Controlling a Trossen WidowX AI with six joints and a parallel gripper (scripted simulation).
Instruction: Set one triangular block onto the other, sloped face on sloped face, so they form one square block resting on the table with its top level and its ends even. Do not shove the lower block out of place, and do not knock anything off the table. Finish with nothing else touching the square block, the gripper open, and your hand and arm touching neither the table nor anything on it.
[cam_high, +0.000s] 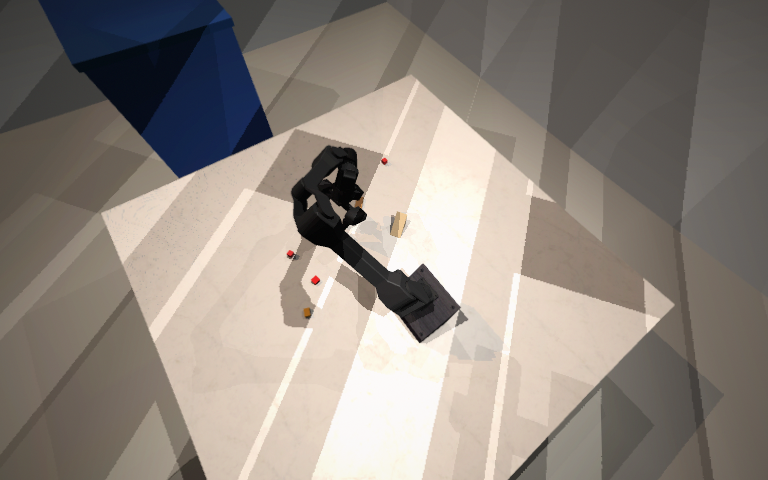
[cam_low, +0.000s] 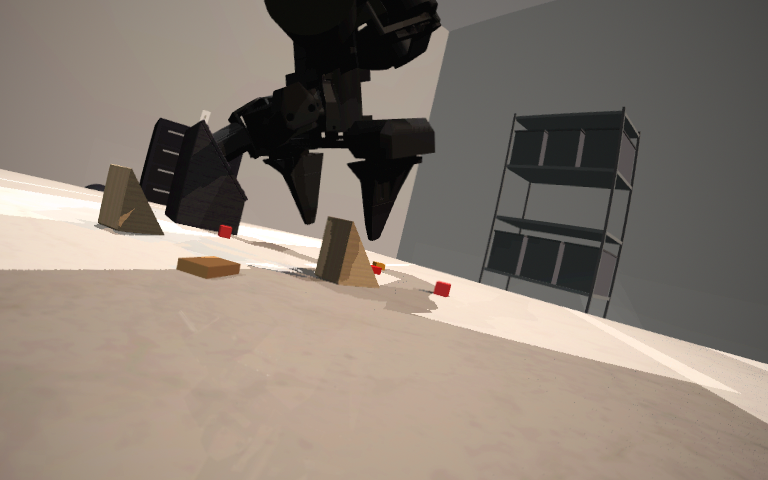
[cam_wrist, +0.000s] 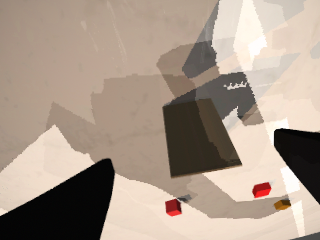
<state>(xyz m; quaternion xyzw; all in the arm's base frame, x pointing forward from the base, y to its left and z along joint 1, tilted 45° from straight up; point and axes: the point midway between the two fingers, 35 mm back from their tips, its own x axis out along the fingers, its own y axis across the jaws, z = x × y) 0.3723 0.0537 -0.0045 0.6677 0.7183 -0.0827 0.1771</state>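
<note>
Right now the orange-brown slab is 120 mm to the right of my gripper tip, 40 mm below it and 30 mm ahead of it. Round my gripper tip: orange piece: 220 mm to the left, 190 mm behind, 40 mm below.
</note>
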